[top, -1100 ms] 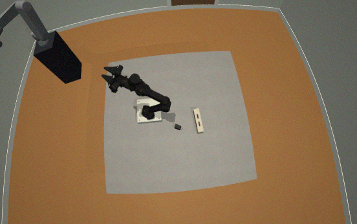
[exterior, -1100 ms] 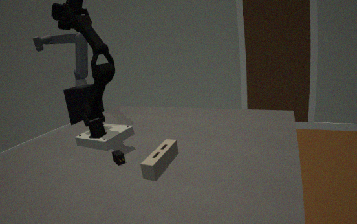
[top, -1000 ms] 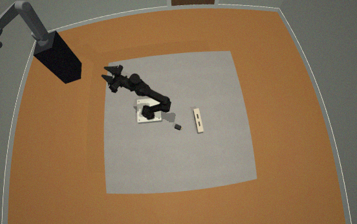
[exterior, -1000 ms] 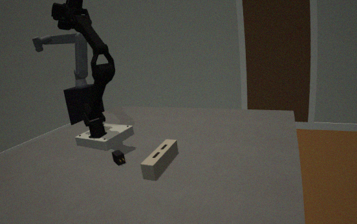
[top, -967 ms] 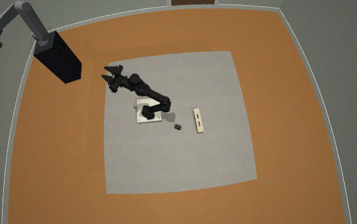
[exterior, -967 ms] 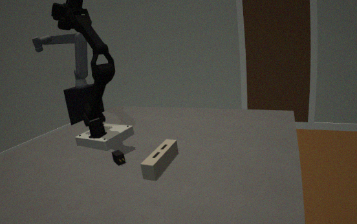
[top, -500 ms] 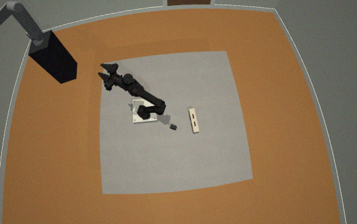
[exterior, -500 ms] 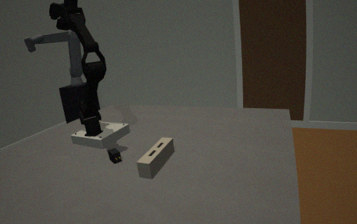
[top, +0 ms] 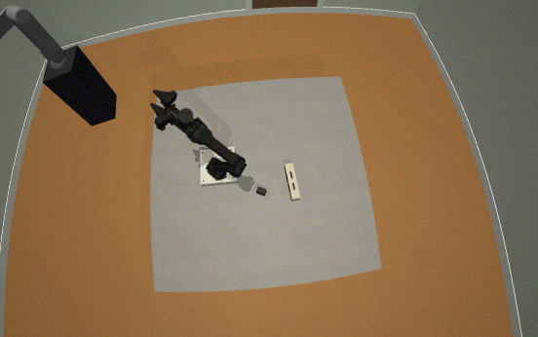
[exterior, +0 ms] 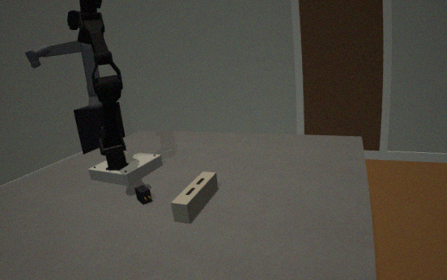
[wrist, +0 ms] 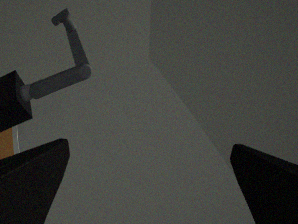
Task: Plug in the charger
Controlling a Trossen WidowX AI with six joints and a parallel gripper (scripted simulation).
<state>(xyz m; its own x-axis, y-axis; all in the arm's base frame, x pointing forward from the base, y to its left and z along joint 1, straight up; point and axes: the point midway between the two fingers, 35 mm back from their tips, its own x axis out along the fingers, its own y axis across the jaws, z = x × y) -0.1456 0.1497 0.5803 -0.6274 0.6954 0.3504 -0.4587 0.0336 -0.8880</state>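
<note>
The two-prong charger lies 38 cm ahead of my gripper tip, 33 cm to the right of it and 62 cm below it.
</note>
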